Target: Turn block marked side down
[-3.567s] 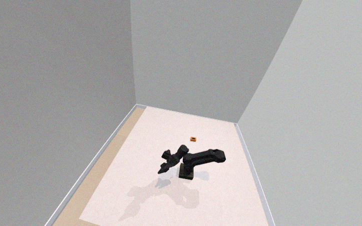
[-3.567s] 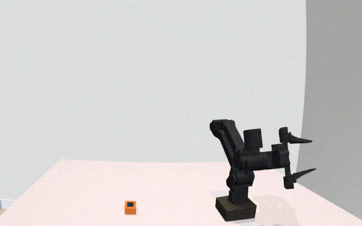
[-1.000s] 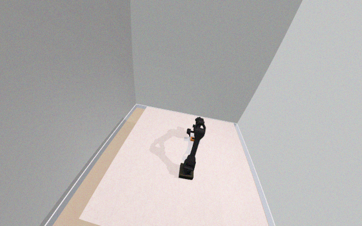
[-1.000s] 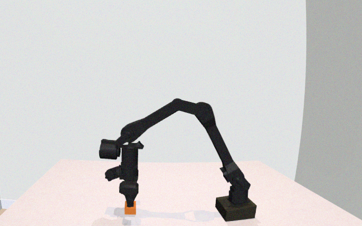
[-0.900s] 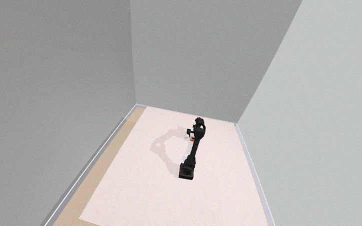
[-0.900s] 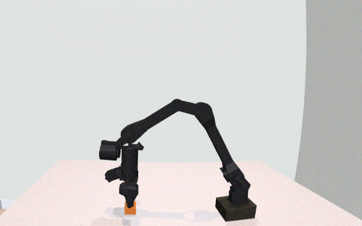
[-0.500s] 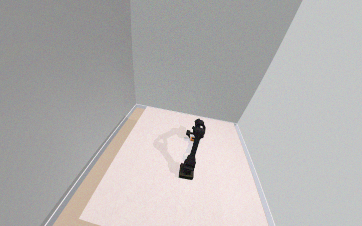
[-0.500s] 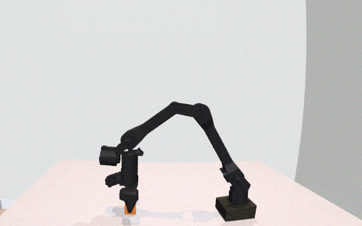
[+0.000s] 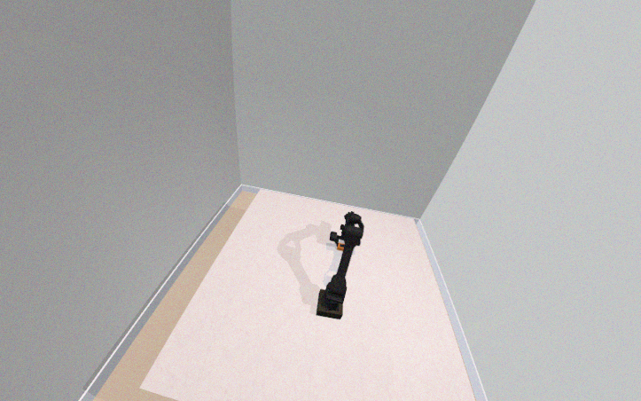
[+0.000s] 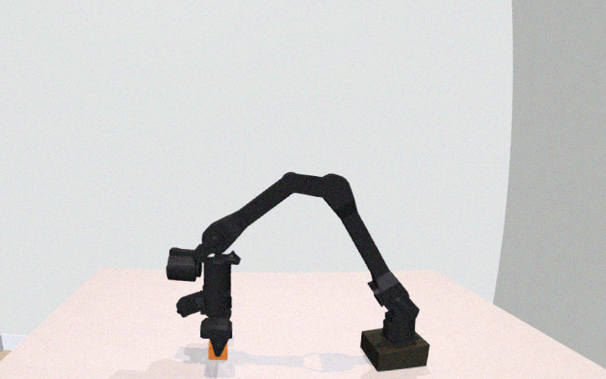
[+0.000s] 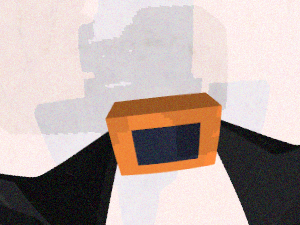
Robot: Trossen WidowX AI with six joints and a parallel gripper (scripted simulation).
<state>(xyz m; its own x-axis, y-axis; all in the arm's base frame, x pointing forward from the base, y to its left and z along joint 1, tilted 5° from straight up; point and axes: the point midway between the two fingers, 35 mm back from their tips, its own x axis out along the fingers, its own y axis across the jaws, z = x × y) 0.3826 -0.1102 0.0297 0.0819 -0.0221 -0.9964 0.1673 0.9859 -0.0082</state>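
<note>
Right now the orange block is 10 mm above my gripper tip.
</note>
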